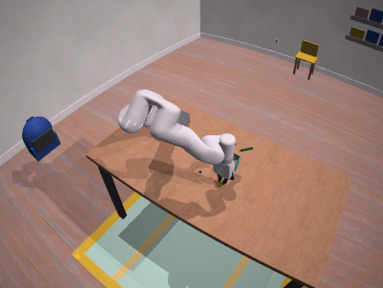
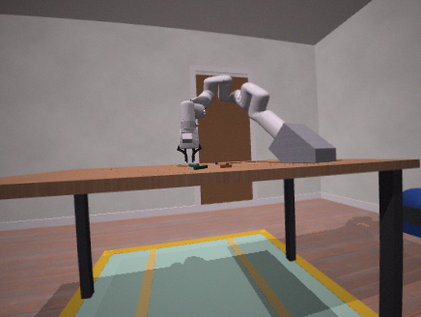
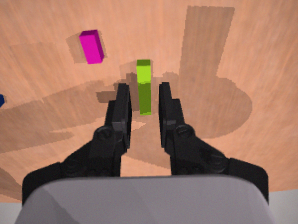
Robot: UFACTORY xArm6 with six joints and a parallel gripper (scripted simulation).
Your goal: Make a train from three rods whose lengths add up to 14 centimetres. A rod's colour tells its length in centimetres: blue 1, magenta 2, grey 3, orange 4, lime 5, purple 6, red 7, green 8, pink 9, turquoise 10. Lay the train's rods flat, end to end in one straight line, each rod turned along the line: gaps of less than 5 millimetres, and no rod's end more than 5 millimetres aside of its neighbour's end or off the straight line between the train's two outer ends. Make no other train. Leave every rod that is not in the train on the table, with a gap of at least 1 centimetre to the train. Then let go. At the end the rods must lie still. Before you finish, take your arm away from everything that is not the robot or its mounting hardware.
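The lime rod lies 3 cm below my hand. Round my hand: turquoise rod: 16 cm to the left, 3 cm below, 2 cm ahead; magenta rod: 4 cm to the left, 3 cm below, 3 cm behind; green rod: 30 cm to the left, 4 cm ahead, 3 cm below.
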